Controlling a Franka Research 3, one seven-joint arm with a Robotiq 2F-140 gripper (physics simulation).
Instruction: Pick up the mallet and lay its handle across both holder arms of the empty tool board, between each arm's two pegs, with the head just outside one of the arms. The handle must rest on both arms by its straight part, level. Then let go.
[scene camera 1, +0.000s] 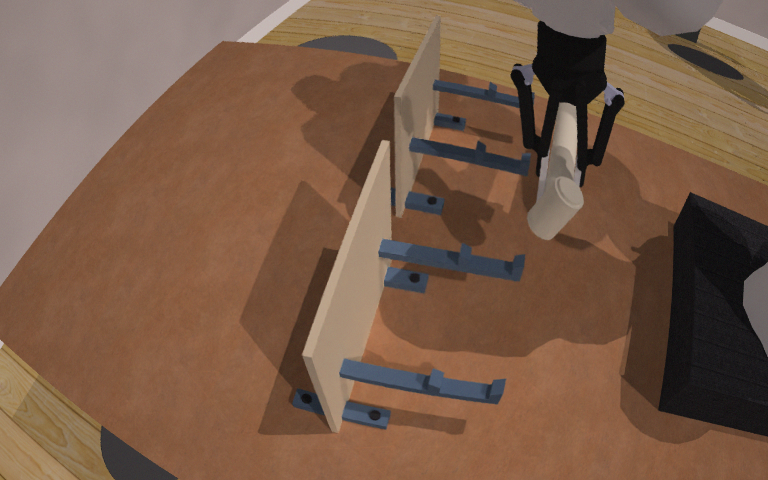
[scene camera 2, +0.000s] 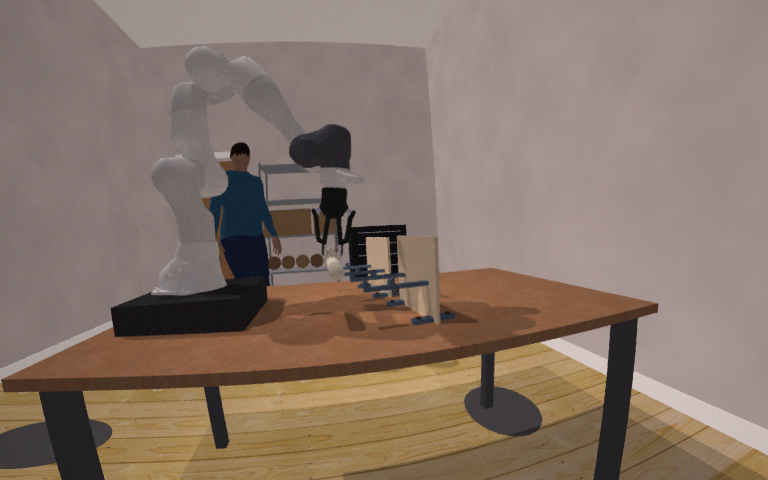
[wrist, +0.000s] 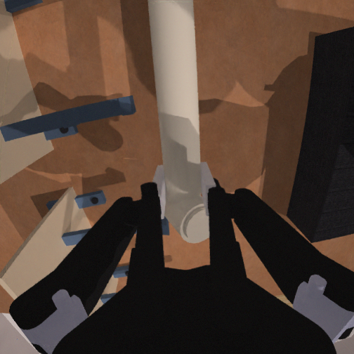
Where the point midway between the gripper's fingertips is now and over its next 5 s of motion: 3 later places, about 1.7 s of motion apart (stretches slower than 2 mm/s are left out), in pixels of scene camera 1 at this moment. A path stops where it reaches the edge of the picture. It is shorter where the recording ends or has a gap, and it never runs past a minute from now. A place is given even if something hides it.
My gripper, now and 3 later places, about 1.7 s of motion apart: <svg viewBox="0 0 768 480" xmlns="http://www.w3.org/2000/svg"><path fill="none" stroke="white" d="M556 200L522 159L503 162L498 171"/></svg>
